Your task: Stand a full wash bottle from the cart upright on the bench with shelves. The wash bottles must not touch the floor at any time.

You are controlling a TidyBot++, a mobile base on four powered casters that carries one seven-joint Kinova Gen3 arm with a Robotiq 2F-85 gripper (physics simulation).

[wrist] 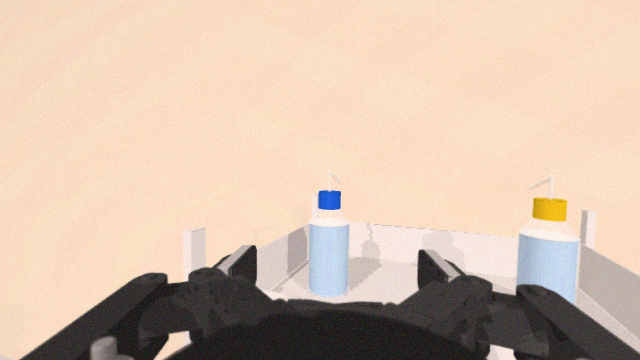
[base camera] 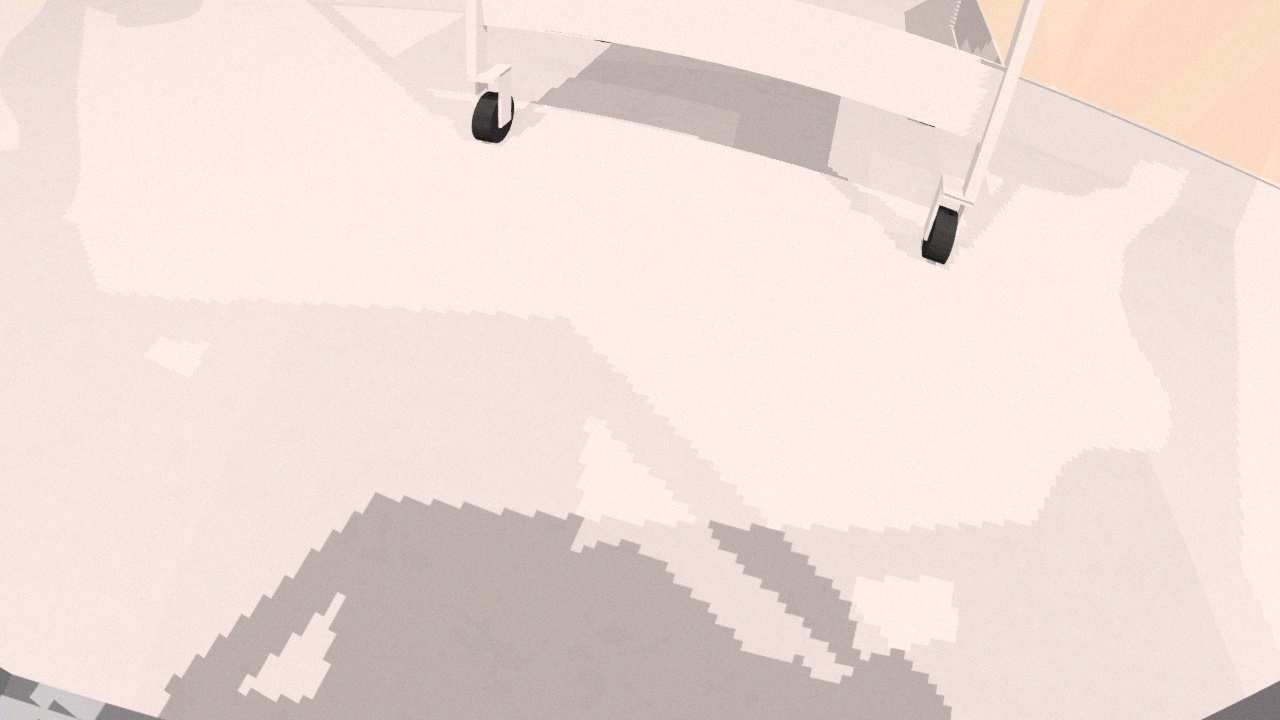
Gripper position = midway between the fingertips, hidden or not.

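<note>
My gripper point(wrist: 335, 265), visible. White three-tier cart point(wrist: 383, 265), likewise.
</note>
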